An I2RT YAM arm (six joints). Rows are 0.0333 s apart.
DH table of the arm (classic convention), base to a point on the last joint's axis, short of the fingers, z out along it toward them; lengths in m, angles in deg. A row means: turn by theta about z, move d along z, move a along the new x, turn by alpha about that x. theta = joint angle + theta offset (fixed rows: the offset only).
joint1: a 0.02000; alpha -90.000; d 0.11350; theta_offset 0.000
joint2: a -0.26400; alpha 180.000; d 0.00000; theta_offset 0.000
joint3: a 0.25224; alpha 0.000; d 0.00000; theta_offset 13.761
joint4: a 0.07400; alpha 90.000; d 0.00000; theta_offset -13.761
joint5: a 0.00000; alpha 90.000; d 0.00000; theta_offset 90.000
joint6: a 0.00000; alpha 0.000; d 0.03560; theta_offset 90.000
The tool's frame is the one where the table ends.
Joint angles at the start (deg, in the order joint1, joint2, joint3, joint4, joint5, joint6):
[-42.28, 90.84, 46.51, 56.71, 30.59, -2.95]
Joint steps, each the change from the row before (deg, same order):
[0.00, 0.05, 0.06, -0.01, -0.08, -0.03]
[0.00, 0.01, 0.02, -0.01, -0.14, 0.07]
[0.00, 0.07, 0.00, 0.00, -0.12, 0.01]
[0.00, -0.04, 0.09, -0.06, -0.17, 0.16]
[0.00, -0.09, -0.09, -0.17, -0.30, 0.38]
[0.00, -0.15, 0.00, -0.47, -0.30, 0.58]
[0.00, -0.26, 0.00, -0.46, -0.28, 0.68]
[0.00, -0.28, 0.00, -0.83, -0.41, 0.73]
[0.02, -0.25, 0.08, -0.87, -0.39, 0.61]
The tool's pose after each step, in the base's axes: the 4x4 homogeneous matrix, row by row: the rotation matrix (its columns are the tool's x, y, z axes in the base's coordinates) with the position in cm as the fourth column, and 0 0 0 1 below. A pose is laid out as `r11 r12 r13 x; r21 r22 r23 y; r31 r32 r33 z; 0 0 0 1`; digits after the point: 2 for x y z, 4 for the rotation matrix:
0.1092 0.9535 0.2811 24.20; -0.1598 0.2959 -0.9417 -24.45; -0.9811 0.0579 0.1847 27.17; 0 0 0 1
0.1104 0.9526 0.2834 24.21; -0.1596 0.2984 -0.9410 -24.45; -0.9810 0.0587 0.1850 27.17; 0 0 0 1
0.1097 0.9521 0.2855 24.24; -0.1588 0.3003 -0.9405 -24.46; -0.9812 0.0578 0.1842 27.13; 0 0 0 1
0.1133 0.9509 0.2881 24.25; -0.1589 0.3036 -0.9394 -24.46; -0.9808 0.0606 0.1855 27.20; 0 0 0 1
0.1175 0.9487 0.2935 24.24; -0.1552 0.3095 -0.9382 -24.43; -0.9809 0.0647 0.1836 27.17; 0 0 0 1
0.1231 0.9462 0.2992 24.24; -0.1485 0.3156 -0.9372 -24.41; -0.9812 0.0709 0.1794 27.17; 0 0 0 1
0.1318 0.9434 0.3042 24.22; -0.1425 0.3218 -0.9360 -24.37; -0.9810 0.0800 0.1769 27.24; 0 0 0 1
0.1369 0.9401 0.3122 24.21; -0.1321 0.3297 -0.9348 -24.33; -0.9817 0.0867 0.1693 27.25; 0 0 0 1
0.1401 0.9370 0.3201 24.22; -0.1223 0.3371 -0.9335 -24.30; -0.9826 0.0916 0.1618 27.28; 0 0 0 1

